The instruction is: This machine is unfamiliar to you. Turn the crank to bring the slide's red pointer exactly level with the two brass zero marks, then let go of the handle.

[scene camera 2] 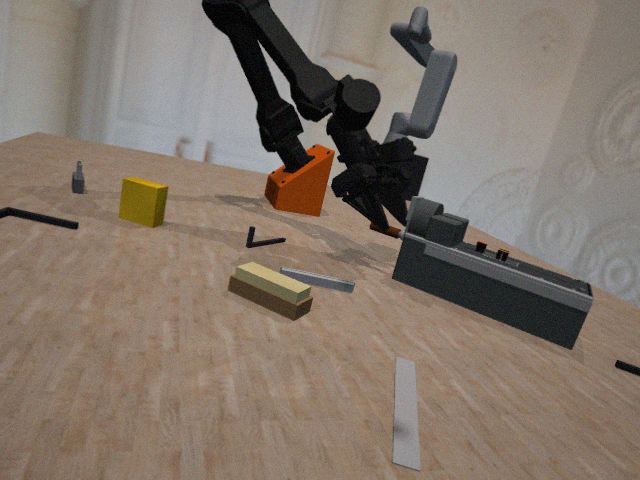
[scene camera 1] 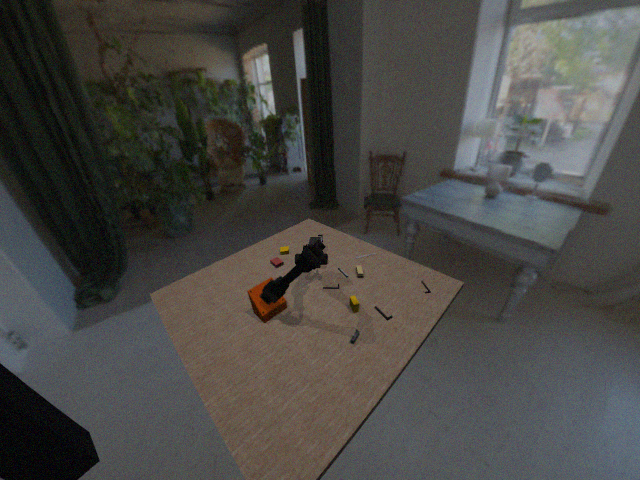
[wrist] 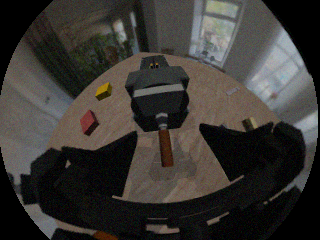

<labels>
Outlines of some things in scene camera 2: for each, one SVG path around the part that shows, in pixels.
My gripper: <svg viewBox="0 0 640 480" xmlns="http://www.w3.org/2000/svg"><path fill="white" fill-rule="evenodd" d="M351 138L339 148L340 155L337 156L339 162L345 163L347 169L332 180L331 188L336 198L344 197L342 198L343 202L348 203L382 231L390 228L383 206L406 227L408 209L405 191L411 177L407 169L393 167L392 163L414 160L413 154L416 151L416 147L413 145L413 141L402 137L394 142L380 144L372 140L368 134Z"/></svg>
A tan-and-brown block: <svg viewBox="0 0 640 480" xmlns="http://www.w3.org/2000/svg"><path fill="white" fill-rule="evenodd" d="M230 276L227 291L285 318L295 321L310 312L313 297L309 296L311 286L254 262L237 266L235 274Z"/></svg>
A yellow block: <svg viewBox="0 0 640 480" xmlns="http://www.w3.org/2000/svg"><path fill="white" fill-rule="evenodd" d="M123 178L118 217L151 228L163 225L169 187L137 177Z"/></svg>
</labels>
